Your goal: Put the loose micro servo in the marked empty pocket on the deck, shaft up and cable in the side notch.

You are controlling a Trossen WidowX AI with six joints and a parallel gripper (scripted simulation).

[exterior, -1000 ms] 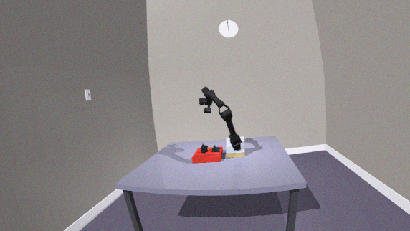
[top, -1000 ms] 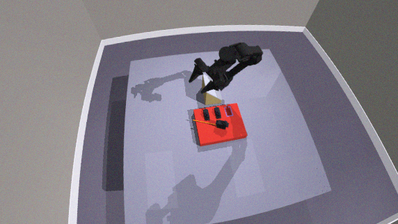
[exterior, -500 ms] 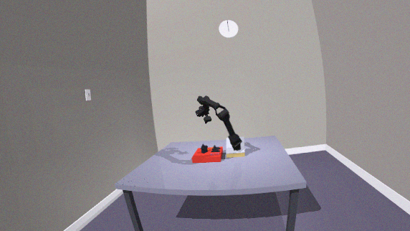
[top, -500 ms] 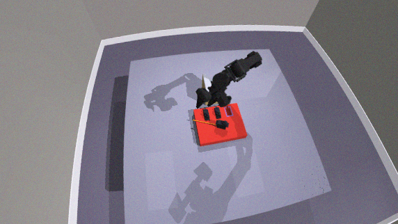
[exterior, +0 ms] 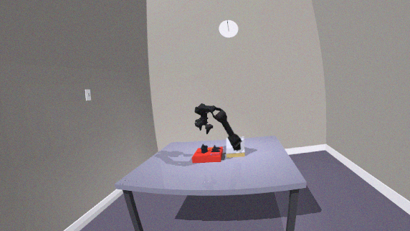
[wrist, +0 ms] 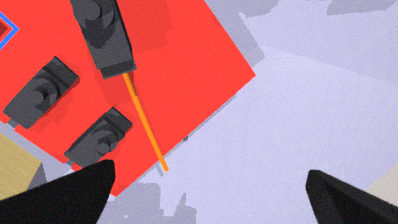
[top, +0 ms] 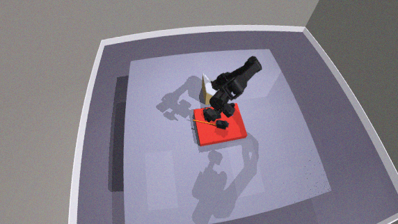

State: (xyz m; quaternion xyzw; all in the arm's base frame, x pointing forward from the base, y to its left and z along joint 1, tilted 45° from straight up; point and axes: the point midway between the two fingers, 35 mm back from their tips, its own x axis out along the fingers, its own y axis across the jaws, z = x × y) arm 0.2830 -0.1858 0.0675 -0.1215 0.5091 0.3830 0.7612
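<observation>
The red deck lies 10 mm ahead of my gripper tip, 70 mm to the left of it and 190 mm below it.
</observation>
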